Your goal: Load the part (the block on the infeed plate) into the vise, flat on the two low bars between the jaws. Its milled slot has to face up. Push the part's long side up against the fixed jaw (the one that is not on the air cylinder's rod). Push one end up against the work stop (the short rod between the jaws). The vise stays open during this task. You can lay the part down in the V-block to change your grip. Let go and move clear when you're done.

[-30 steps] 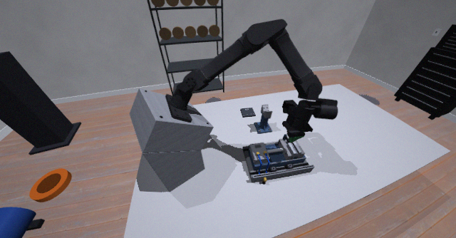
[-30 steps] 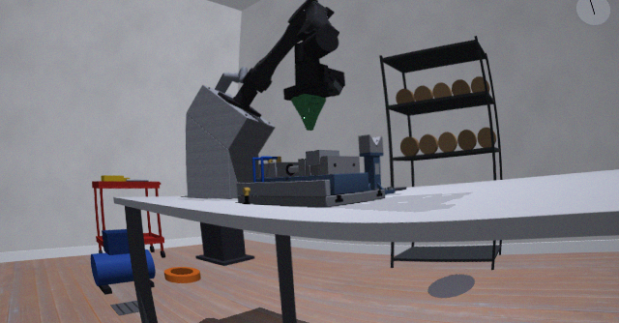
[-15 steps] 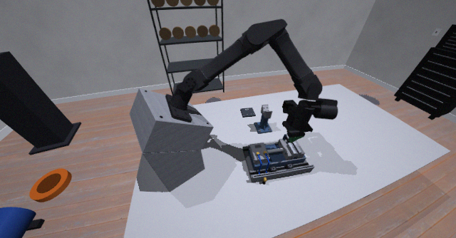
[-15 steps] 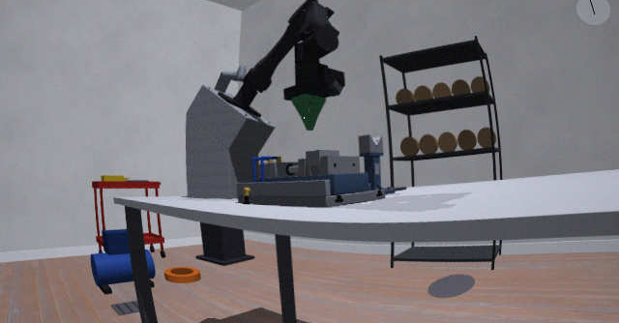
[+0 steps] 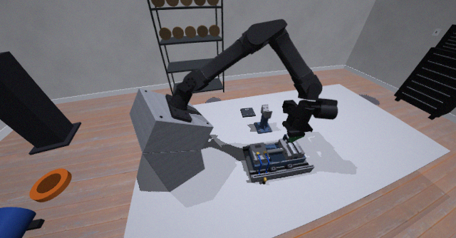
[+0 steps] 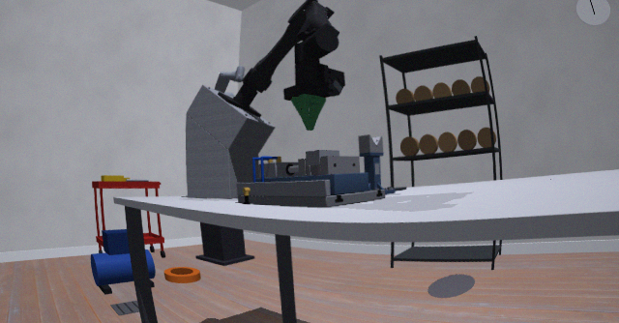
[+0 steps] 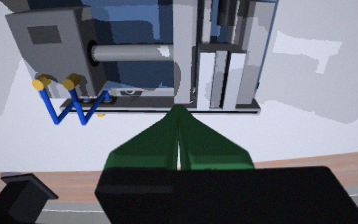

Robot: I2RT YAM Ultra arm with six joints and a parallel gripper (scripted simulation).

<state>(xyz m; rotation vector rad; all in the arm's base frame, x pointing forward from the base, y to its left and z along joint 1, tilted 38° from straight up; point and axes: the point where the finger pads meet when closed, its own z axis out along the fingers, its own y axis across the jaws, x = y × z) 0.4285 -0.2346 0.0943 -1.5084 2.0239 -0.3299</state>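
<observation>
My gripper is now 40 mm short of the part, 10 mm to the left of it and 70 mm above it. Round my hand: cylinder rod 40 mm behind, 30 mm to the left, 90 mm below; then work stop 50 mm ahead, 50 mm to the left, 80 mm below; then moving jaw 10 mm ahead, 20 mm to the left, 90 mm below.
</observation>
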